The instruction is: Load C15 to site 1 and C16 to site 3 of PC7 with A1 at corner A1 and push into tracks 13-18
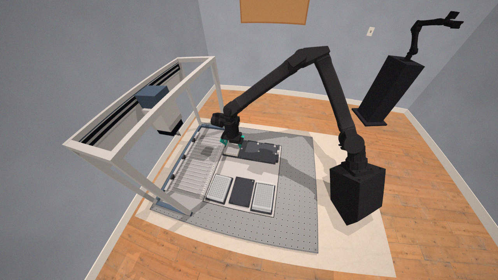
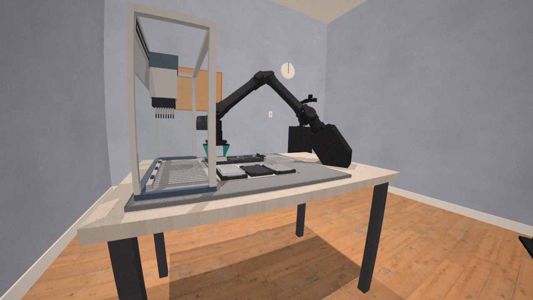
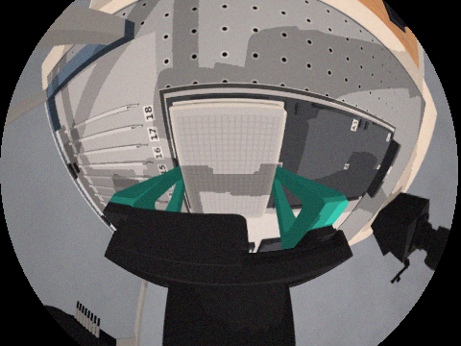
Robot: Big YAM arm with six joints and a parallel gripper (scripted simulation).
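My gripper is now 26 cm to the right of the 96-well plate C15, 7 cm short of it and 1 cm above it. Round my hand: dark plate carrier PC7: 10 cm behind, 3 cm to the left, 1 cm below; then nest S2: 28 cm to the left, 5 cm behind, 2 cm below; then nest S3: 26 cm to the left, 7 cm ahead, 2 cm below.
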